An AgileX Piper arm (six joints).
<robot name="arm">
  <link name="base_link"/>
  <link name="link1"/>
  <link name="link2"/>
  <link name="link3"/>
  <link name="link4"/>
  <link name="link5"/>
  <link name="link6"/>
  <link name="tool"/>
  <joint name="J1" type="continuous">
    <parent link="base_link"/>
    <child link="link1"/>
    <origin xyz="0 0 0.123" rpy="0 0 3.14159"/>
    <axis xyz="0 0 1"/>
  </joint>
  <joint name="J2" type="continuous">
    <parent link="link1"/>
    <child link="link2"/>
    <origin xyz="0 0 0" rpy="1.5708 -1.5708 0"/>
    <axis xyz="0 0 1"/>
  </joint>
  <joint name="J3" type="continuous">
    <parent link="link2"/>
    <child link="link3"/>
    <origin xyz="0.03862 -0.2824 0" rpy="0 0 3.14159"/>
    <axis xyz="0 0 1"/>
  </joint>
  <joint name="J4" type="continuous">
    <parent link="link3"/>
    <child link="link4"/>
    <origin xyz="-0.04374 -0.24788 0" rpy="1.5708 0 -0.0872"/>
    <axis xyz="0 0 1"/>
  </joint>
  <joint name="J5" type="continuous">
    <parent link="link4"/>
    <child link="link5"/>
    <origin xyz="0 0 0" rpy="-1.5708 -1.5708 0"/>
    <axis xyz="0 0 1"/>
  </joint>
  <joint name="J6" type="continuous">
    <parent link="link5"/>
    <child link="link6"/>
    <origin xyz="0.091 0 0" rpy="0 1.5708 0"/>
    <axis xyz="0 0 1"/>
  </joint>
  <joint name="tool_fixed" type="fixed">
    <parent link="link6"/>
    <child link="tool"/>
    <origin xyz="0 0 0" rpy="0 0 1.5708"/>
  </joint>
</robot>
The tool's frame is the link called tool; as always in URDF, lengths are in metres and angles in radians. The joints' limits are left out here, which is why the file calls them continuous.
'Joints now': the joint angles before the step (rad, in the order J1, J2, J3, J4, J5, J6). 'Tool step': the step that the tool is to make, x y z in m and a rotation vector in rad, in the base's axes. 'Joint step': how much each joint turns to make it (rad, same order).
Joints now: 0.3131 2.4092 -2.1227 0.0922 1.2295 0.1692
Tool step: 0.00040 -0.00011 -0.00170 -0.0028 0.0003 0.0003
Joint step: 0.0000 0.0034 0.0000 -0.0026 -0.0023 0.0000
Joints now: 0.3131 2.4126 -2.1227 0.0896 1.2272 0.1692
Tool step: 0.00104 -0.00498 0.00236 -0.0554 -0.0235 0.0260
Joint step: 0.0000 -0.0063 0.0019 -0.0591 -0.0001 -0.0144
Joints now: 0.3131 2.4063 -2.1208 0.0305 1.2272 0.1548
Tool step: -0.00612 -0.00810 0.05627 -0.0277 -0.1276 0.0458
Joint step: -0.0017 -0.1145 0.0015 -0.0581 0.0000 -0.0401
